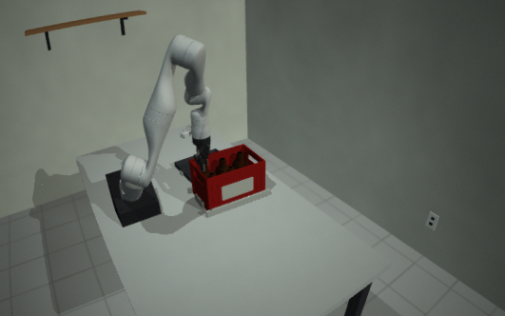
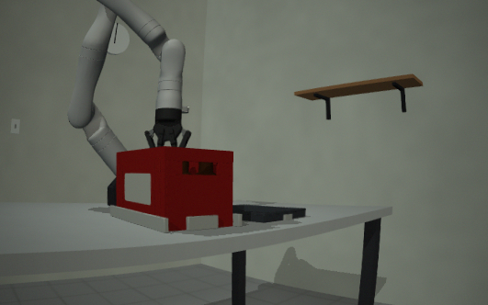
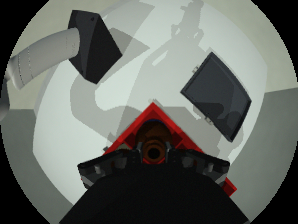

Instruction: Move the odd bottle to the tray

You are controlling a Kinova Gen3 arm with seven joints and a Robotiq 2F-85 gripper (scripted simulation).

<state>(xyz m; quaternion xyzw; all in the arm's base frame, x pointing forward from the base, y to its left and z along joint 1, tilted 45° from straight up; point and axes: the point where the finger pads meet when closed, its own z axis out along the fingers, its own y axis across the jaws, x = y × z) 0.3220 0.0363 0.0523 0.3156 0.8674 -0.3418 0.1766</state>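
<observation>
The red crate lies 90 mm ahead of my hand, 70 mm below it and 40 mm to the right of it. Also, from my hand: dark tray: 240 mm to the left, 140 mm below, 80 mm ahead.
</observation>
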